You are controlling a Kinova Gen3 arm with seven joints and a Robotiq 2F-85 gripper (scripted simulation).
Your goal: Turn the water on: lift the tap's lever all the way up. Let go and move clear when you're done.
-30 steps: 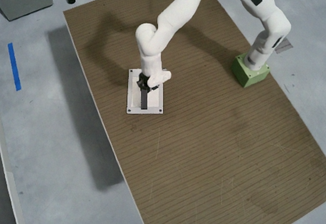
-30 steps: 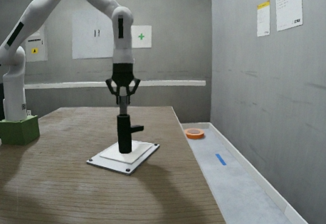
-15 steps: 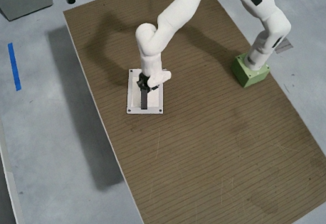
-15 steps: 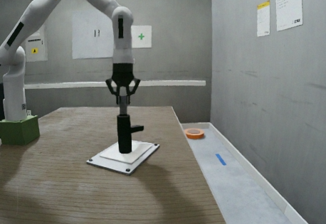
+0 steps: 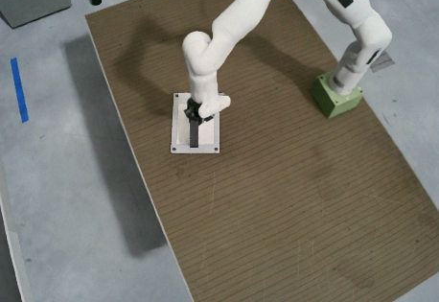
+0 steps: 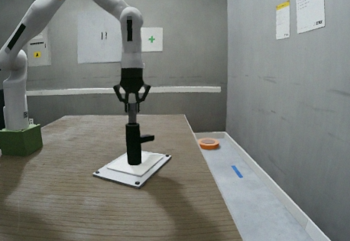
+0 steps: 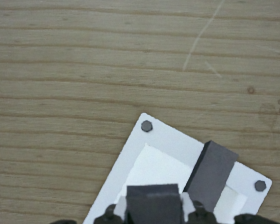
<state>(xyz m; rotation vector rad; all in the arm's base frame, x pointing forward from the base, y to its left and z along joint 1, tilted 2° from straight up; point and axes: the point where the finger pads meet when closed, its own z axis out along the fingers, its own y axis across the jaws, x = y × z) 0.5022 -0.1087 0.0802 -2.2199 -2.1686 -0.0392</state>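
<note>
The lever is 30 mm to the right of my hand and 10 mm below it. From my hand the other things lie so: tap (10 mm ahead, 60 mm to the right, 80 mm below).
</note>
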